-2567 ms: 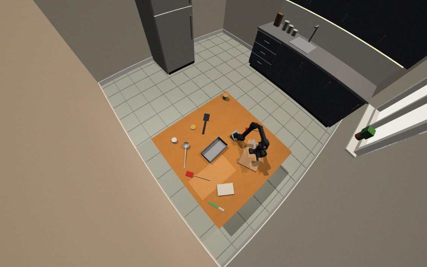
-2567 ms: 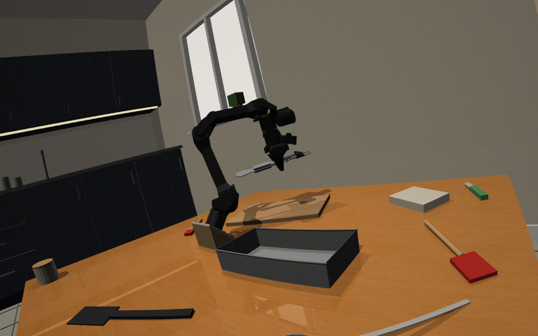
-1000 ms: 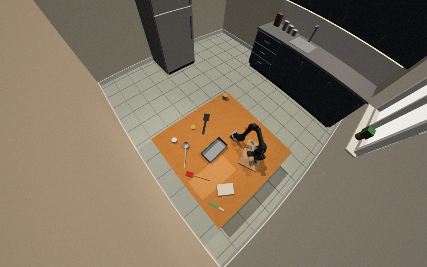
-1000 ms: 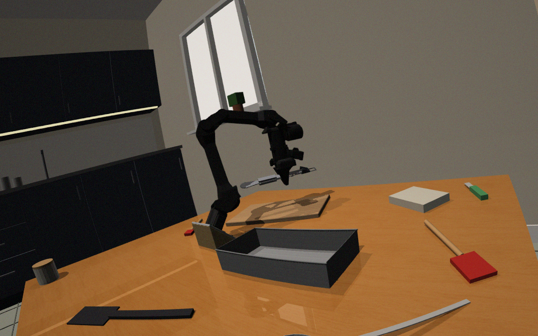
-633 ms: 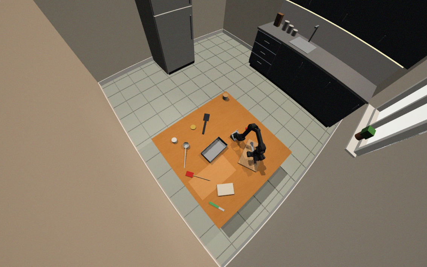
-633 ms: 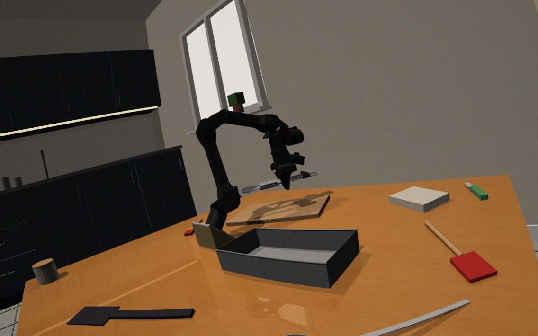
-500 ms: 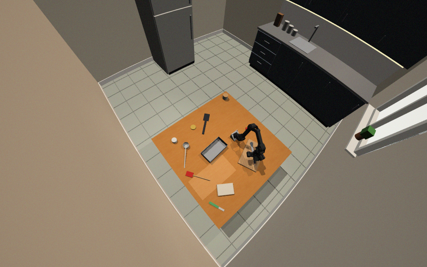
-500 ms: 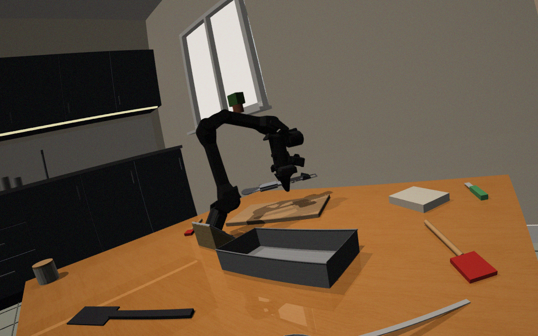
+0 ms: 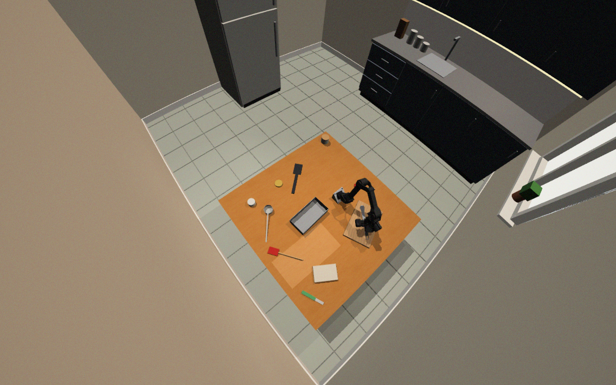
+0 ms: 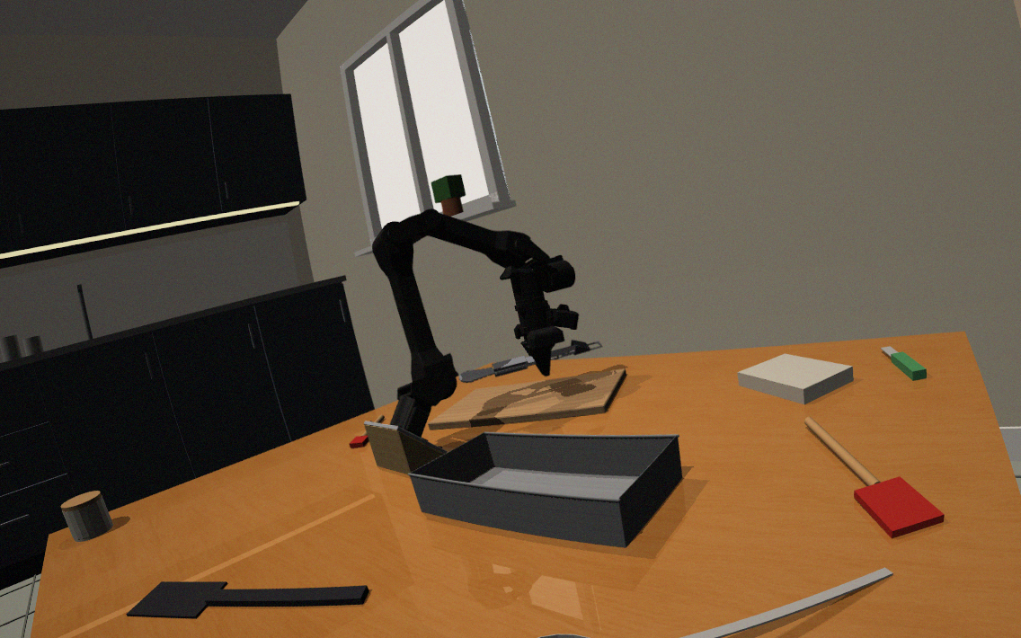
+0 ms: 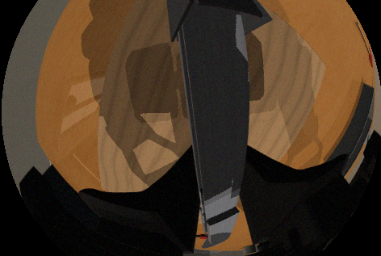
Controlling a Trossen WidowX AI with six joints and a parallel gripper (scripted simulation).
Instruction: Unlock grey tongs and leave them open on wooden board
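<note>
Right now the wooden board is 5 cm below my gripper tip, 4 cm behind it and 2 cm to the right of it. The rest, counted from my gripper tip: red spatula (68 cm ahead, 16 cm to the right, 5 cm below); grey roasting tin (33 cm ahead, 32 cm to the right, 3 cm below); white block (48 cm ahead, 14 cm to the left, 4 cm below).
</note>
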